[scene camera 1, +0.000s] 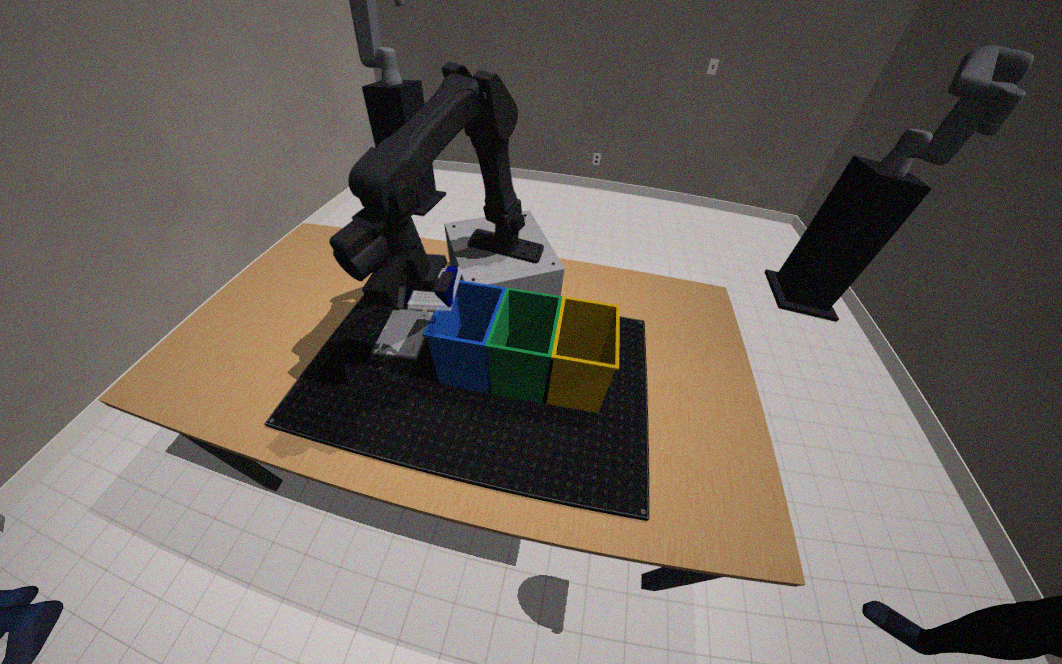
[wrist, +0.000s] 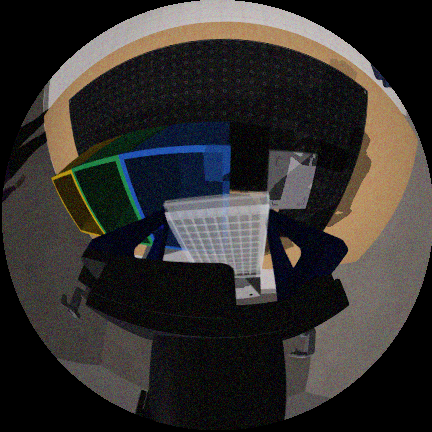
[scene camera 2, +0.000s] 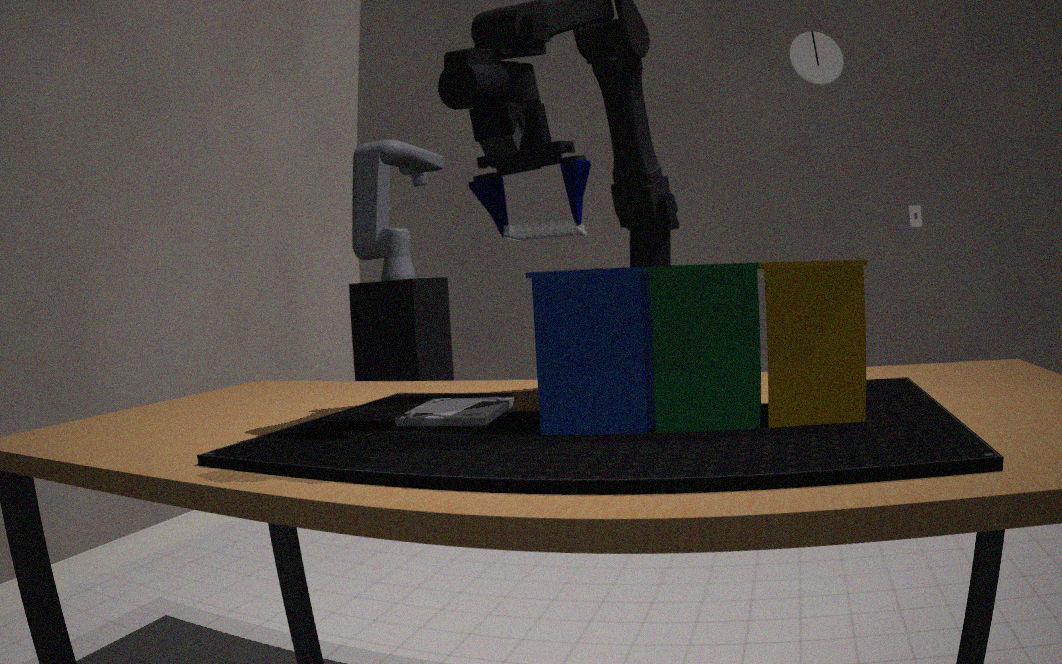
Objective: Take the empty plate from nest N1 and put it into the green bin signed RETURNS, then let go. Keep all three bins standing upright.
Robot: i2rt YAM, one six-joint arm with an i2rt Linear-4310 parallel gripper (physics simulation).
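Places are measured from the arm's base along level axes (x ahead, y left, z up), in metres.
Pixels of known places: gripper, fingertip midpoint: (scene camera 1: 430, 303) (wrist: 216, 214) (scene camera 2: 541, 231); arm's base, origin of the base link: (scene camera 1: 506, 246).
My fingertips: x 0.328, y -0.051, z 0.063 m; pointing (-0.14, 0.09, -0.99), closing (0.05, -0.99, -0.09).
Ahead of a thing's pixels: the offset from my fingertips to its top centre. Level surfaces: height alone.
My gripper (scene camera 1: 430, 300) (scene camera 2: 544, 229) (wrist: 216, 214) is shut on the clear, gridded plate @[dz +0.012, dx -0.045, dy -0.010 m] (scene camera 1: 426, 299) (scene camera 2: 543, 231) (wrist: 225, 230), its blue fingers at two opposite edges. The plate is nearly level, higher than the bin rims, near the left side of the blue bin @[dz -0.047, dx -0.049, dy +0.053 m] (scene camera 1: 463, 364) (scene camera 2: 592, 352) (wrist: 175, 175). The green bin @[dz -0.047, dx -0.059, dy +0.183 m] (scene camera 1: 520, 375) (scene camera 2: 704, 348) (wrist: 102, 195) stands upright between the blue bin and the yellow bin @[dz -0.047, dx -0.069, dy +0.312 m] (scene camera 1: 581, 387) (scene camera 2: 816, 344) (wrist: 70, 197), both upright. The grey nest @[dz -0.212, dx -0.079, dy -0.161 m] (scene camera 1: 403, 332) (scene camera 2: 454, 412) (wrist: 295, 190) lies left of the bins. No sign is readable.
The bins and nest are on a black dotted mat @[dz -0.226 m] (scene camera 1: 469, 438) (scene camera 2: 548, 461) (wrist: 225, 85) on a wooden table @[dz -0.240 m] (scene camera 1: 704, 391). The arm's grey base box (scene camera 1: 540, 270) stands behind the bins. Another arm's dark pedestal (scene camera 1: 849, 234) stands on the floor beyond the table.
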